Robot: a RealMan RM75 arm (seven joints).
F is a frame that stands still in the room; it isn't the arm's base.
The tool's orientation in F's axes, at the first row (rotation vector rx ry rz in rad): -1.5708 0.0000 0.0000
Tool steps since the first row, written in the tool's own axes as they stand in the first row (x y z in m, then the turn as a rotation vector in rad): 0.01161 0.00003 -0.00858 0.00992 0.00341 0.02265; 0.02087 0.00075 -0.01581 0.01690 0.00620 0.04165; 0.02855 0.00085 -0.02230 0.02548 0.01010 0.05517; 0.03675 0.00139 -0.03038 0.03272 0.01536 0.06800; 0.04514 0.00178 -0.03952 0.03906 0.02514 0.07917; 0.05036 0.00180 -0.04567 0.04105 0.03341 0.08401; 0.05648 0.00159 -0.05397 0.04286 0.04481 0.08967; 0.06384 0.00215 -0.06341 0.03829 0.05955 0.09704; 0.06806 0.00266 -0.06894 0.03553 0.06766 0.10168; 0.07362 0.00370 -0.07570 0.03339 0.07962 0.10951; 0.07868 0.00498 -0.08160 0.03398 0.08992 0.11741
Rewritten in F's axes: 0.01161 -0.00858 -0.00003 0.00992 0.02265 -0.00341; 0.02087 -0.01581 -0.00075 0.01690 0.04165 -0.00620; 0.02855 -0.02230 -0.00085 0.02548 0.05517 -0.01010; 0.03675 -0.03038 -0.00139 0.03272 0.06800 -0.01536; 0.04514 -0.03952 -0.00178 0.03906 0.07917 -0.02514; 0.05036 -0.04567 -0.00180 0.04105 0.08401 -0.03341; 0.05648 -0.05397 -0.00159 0.04286 0.08967 -0.04481; 0.06384 -0.06341 -0.00215 0.03829 0.09704 -0.05955; 0.06806 -0.06894 -0.00266 0.03553 0.10168 -0.06766; 0.07362 -0.07570 -0.00370 0.03339 0.10951 -0.07962; 0.07868 -0.08160 -0.00498 0.03398 0.11741 -0.08992
